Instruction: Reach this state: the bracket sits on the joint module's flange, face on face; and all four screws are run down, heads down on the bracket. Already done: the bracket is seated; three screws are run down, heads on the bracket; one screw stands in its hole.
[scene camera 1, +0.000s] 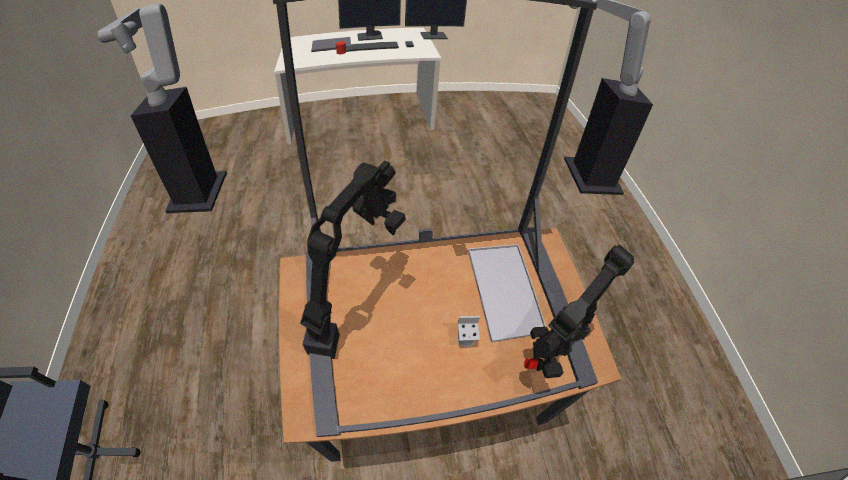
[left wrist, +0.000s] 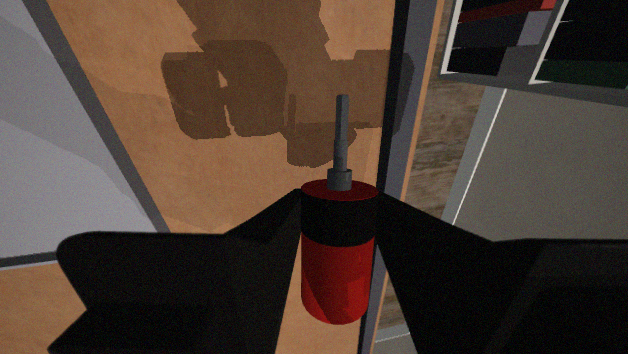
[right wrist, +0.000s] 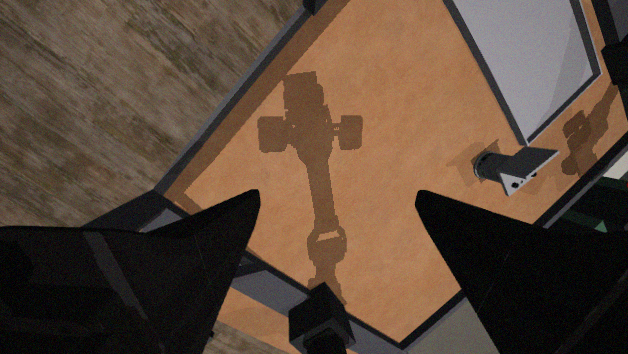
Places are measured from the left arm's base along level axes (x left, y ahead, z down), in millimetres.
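Pixels of known places: left gripper, fingertip midpoint: (scene camera 1: 536, 366) (left wrist: 335, 197); right gripper, fingertip midpoint: (scene camera 1: 383, 229) (right wrist: 337, 197); right arm's base, origin of the base link: (scene camera 1: 319, 333) (right wrist: 323, 343).
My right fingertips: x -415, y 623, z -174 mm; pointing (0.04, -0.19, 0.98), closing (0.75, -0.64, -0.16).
Behind a point stands the place of what it marks.
A light grey angled bracket (scene camera 1: 468, 335) @[y 400, x -57, z 12 mm] (right wrist: 537, 159) @[y 381, x -106, z -21 mm] sits on top of the joint module (scene camera 1: 465, 343) @[y 407, x -47, z 55 mm] (right wrist: 492, 166) @[y 408, x -99, z 40 mm], which stands on the table in the middle right of the scene view. Dark screw heads show on the bracket's face; how deep each one sits is too small to tell. My left gripper (scene camera 1: 538, 360) @[y 218, x 126, z -21 mm] (left wrist: 335, 197) @[y 218, x 126, z -21 mm] is shut on a red and black screwdriver (scene camera 1: 530, 363) @[y 253, x 123, z -62 mm] (left wrist: 337, 280) @[y 232, x 116, z -56 mm] with a grey bit, to the right of the bracket in the scene view and apart from it. My right gripper (scene camera 1: 392, 211) (right wrist: 337, 197) @[y 623, x -415, z -174 mm] is open and empty, high above the table's back left.
A grey-white tray (scene camera 1: 505, 291) @[y 187, x -234, z 74 mm] (left wrist: 60, 165) @[y 207, x -81, z 74 mm] (right wrist: 530, 55) @[y 198, x -183, z 74 mm] lies on the wooden table (scene camera 1: 392, 380) @[y 679, x 30, z 78 mm] behind and right of the bracket. Dark rails edge the table, with upright posts (scene camera 1: 559, 113) @[y 16, x -496, z -556 mm] at the back corners. A shelf with bins (left wrist: 500, 76) shows beyond the table in the left wrist view.
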